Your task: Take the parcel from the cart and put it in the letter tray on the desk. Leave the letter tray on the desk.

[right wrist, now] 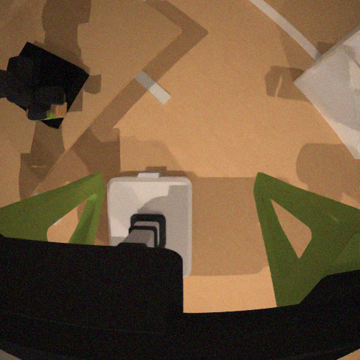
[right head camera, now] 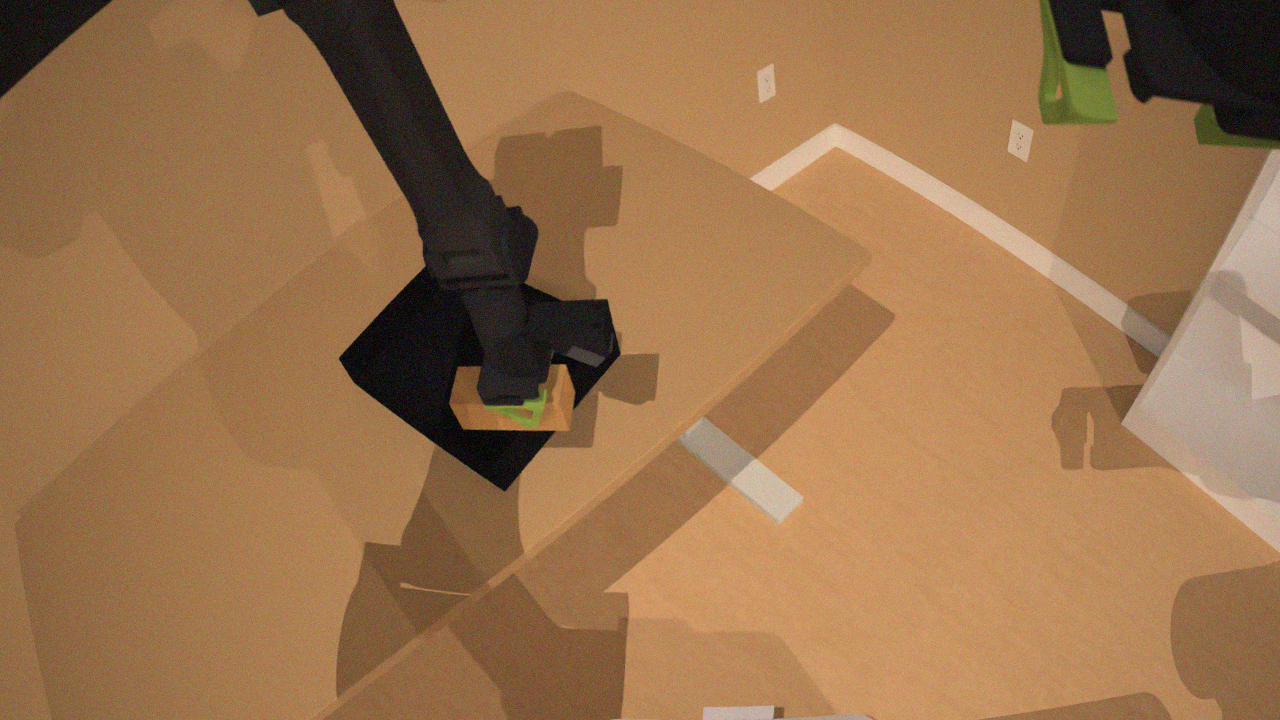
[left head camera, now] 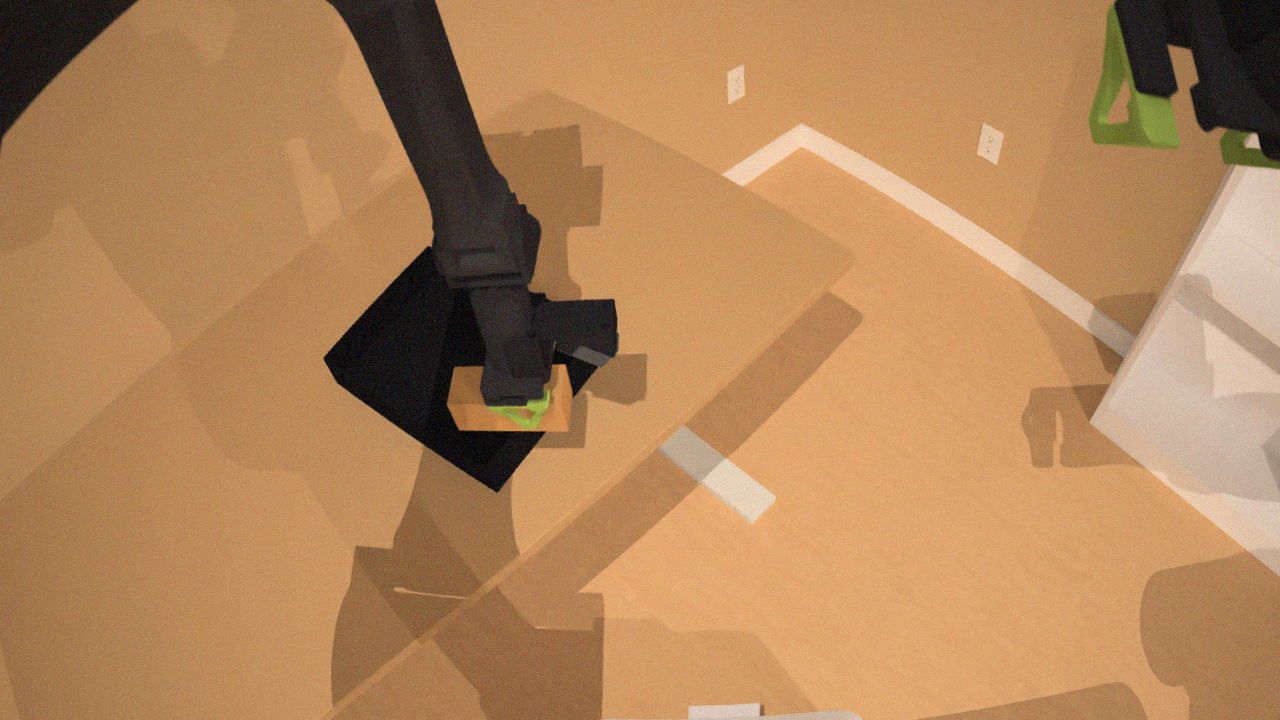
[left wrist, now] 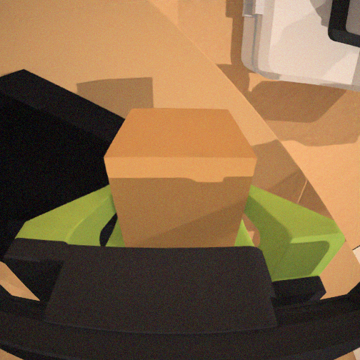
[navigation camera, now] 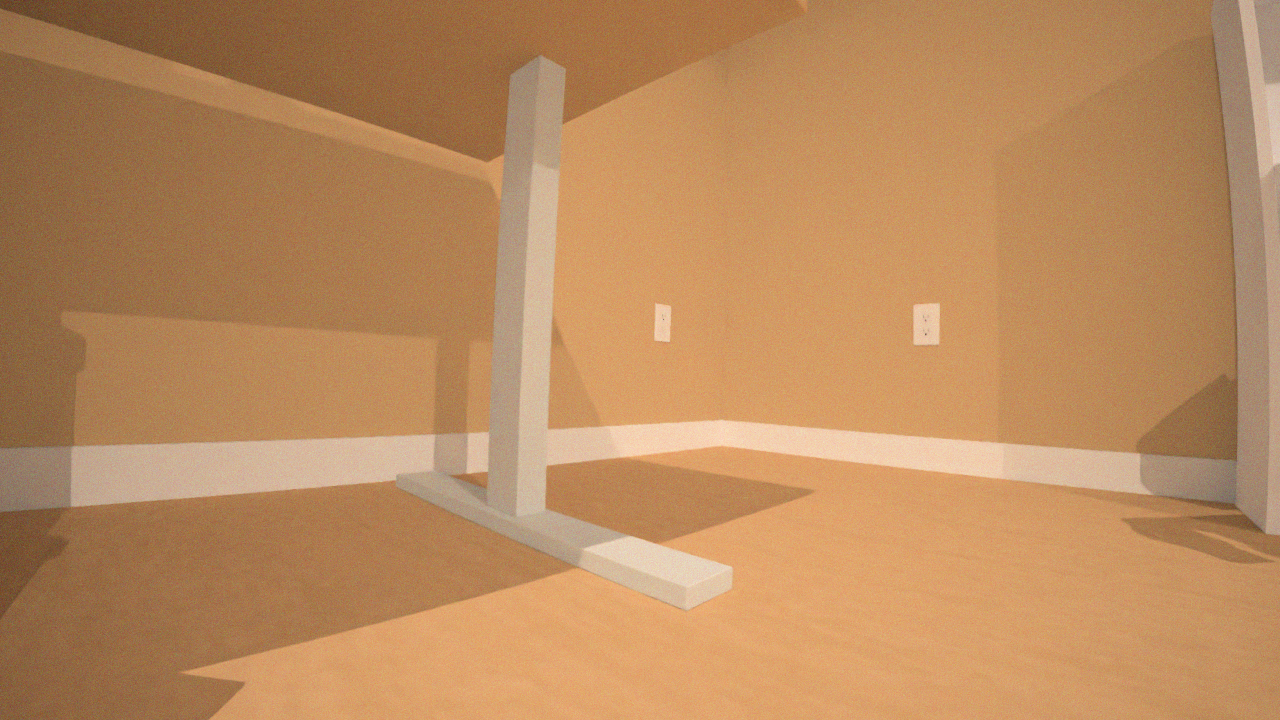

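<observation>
The orange-brown parcel is in my left gripper, shut on it. The black letter tray is on the desk. In the head views the raised parcel overlaps the tray's lower right part; in the left wrist view the tray lies left of the parcel. The arm hides part of the tray. My right gripper is open and empty, away from the desk. No cart can be identified.
A white piece of furniture stands at the right. A pale desk leg has a foot reaching out across the floor. My white base is near the desk edge. Walls meet behind the desk.
</observation>
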